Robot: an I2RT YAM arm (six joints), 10 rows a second.
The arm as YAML. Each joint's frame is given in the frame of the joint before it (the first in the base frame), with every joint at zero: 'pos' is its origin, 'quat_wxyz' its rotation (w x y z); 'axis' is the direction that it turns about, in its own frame. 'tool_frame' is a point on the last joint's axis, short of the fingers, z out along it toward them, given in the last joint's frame.
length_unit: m
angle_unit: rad
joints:
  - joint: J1
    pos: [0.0, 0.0, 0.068]
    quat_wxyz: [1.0, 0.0, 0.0, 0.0]
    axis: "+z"
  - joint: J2
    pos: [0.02, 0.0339, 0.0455]
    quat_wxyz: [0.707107, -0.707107, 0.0, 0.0]
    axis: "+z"
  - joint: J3
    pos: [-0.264, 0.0, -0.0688]
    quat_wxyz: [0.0, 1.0, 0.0, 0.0]
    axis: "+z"
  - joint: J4
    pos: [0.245, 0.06, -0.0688]
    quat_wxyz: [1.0, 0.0, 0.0, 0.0]
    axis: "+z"
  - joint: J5
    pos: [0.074, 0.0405, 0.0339]
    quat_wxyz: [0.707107, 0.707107, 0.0, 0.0]
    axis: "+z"
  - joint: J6
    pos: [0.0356, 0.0, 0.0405]
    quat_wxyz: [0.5, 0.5, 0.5, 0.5]
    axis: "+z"
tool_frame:
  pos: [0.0, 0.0, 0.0]
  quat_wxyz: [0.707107, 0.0, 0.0, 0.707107]
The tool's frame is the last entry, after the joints.
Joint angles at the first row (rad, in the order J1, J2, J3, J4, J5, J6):
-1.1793, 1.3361, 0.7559, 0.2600, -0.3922, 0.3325
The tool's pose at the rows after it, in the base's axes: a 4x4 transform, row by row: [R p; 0 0 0 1], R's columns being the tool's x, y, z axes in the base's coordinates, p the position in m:
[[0.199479 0.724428 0.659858 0.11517], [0.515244 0.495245 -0.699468 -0.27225], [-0.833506 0.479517 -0.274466 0.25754], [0 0 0 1]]
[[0.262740 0.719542 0.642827 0.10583], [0.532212 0.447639 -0.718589 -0.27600], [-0.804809 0.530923 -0.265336 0.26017], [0 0 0 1]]
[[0.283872 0.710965 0.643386 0.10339], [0.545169 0.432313 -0.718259 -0.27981], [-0.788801 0.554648 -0.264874 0.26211], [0 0 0 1]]
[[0.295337 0.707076 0.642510 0.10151], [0.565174 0.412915 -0.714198 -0.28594], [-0.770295 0.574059 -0.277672 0.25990], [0 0 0 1]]
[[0.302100 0.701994 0.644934 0.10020], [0.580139 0.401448 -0.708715 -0.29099], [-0.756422 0.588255 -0.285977 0.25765], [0 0 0 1]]
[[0.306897 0.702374 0.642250 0.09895], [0.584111 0.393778 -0.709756 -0.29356], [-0.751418 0.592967 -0.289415 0.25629], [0 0 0 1]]
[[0.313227 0.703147 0.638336 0.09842], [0.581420 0.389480 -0.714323 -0.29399], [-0.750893 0.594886 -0.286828 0.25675], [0 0 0 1]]
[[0.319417 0.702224 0.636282 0.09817], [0.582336 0.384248 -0.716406 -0.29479], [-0.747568 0.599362 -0.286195 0.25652], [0 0 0 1]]
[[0.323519 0.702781 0.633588 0.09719], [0.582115 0.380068 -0.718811 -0.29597], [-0.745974 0.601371 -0.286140 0.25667], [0 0 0 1]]
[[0.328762 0.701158 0.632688 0.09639], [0.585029 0.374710 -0.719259 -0.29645], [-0.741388 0.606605 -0.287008 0.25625], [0 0 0 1]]
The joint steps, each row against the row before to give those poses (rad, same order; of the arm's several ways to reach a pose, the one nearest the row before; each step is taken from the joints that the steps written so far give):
-0.0365, -0.0186, -0.0007, 0.0016, 0.0071, 0.0736
-0.0351, -0.0032, 0.0047, 0.0014, -0.0093, 0.0623
-0.0133, 0.0097, 0.0153, -0.0069, -0.0134, 0.0255
-0.0134, 0.0253, 0.0164, -0.0076, -0.0132, 0.0167
-0.0103, 0.0220, 0.0122, -0.0018, -0.0141, 0.0112
-0.0066, 0.0105, 0.0044, 0.0016, -0.0030, 0.0042
-0.0016, 0.0001, 0.0006, 0.0032, 0.0040, 0.0047
-0.0013, 0.0031, 0.0010, 0.0029, 0.0015, 0.0068
-0.0041, 0.0031, 0.0032, 0.0001, -0.0003, 0.0025
-0.0030, 0.0016, 0.0000, 0.0003, -0.0018, 0.0062

